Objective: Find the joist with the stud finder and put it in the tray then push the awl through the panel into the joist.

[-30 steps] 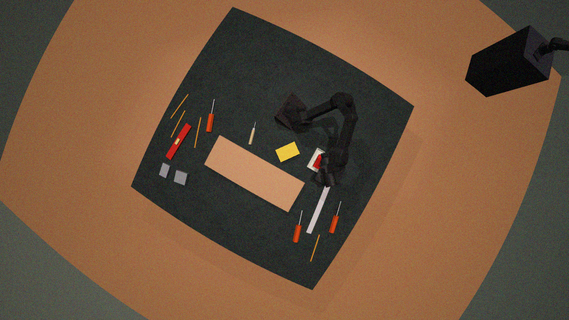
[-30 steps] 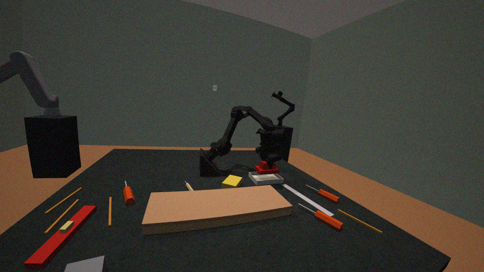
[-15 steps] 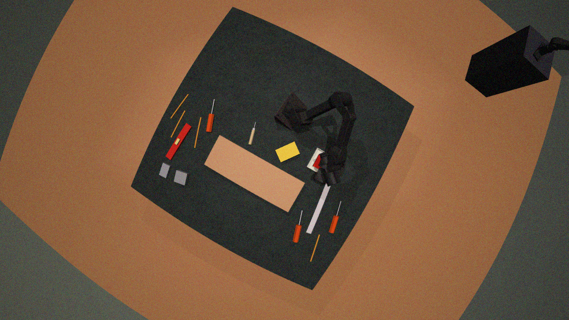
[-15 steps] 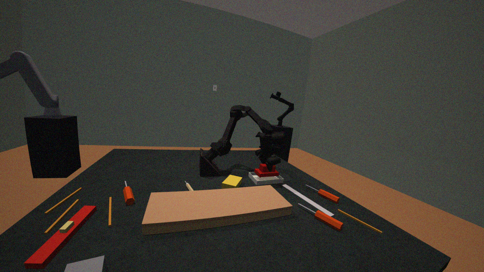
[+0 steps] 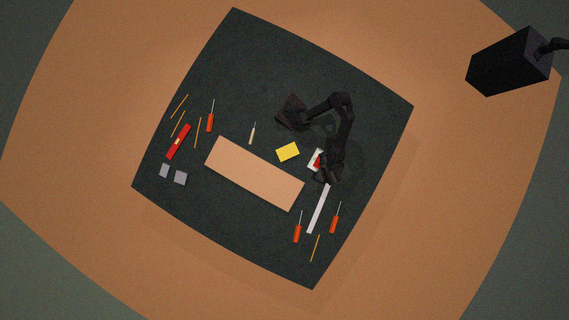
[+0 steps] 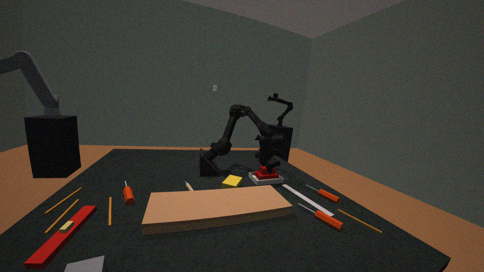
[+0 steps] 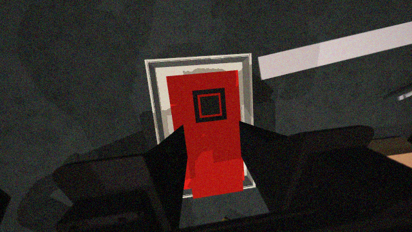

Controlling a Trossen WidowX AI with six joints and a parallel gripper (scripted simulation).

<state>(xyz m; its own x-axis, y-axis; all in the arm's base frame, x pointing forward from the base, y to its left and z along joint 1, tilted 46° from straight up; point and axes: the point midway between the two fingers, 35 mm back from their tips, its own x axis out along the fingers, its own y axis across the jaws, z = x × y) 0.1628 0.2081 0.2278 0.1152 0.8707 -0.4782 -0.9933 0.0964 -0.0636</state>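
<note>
My gripper tip is now 1 cm to the left of the white tray and 3 cm above it. Also, from my gripper tip: yellow block 3 cm ahead, 22 cm to the right, 3 cm below; then red stud finder 1 cm to the left, 2 cm above; then square indicator light 2 cm to the left, 3 cm above.
</note>
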